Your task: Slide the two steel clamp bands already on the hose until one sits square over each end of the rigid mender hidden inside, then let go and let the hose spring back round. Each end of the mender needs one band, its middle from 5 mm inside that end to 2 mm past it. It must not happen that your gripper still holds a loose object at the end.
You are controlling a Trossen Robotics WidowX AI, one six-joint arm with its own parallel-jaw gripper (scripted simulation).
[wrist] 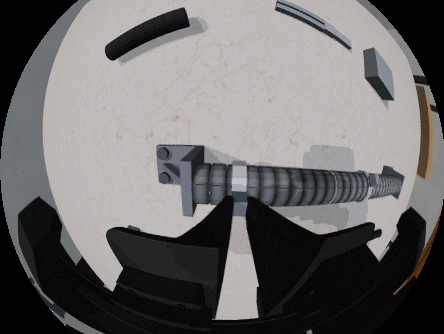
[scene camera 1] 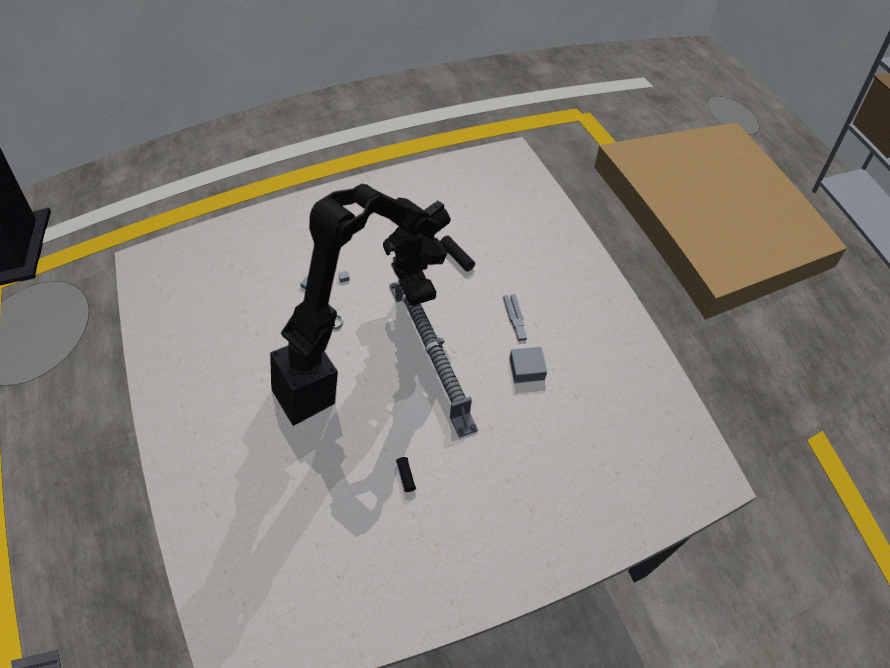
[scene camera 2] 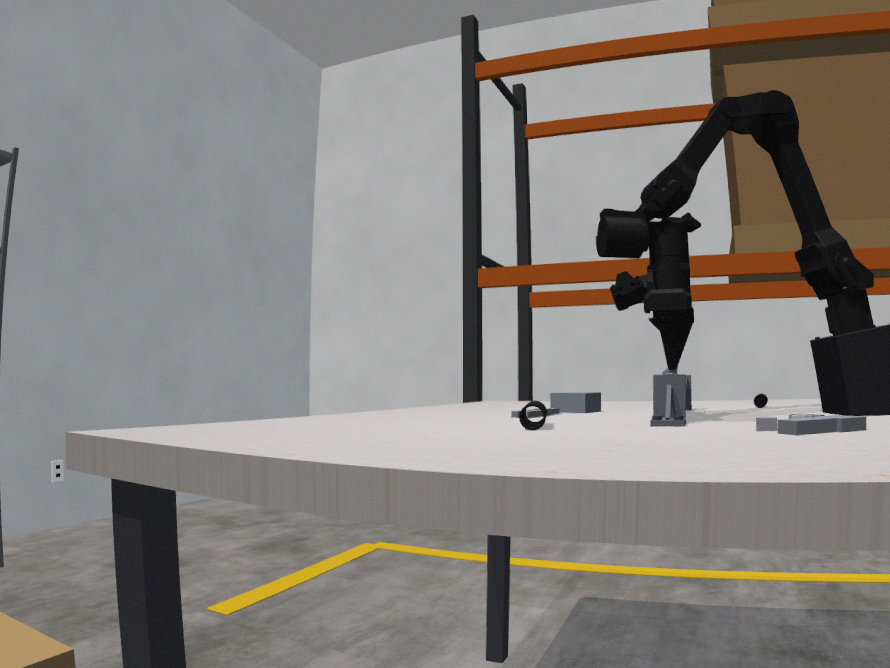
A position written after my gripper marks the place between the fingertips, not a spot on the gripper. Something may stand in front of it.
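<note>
I can see my gripper [scene camera 2: 672, 369], which is visible in the wrist view [wrist: 238, 202] and in scene camera 1 [scene camera 1: 408, 291] too. There is a steel clamp band [wrist: 239, 168] in the scene. I also see a bracket [scene camera 2: 669, 391], and the same bracket appears in the wrist view [wrist: 167, 155].
</note>
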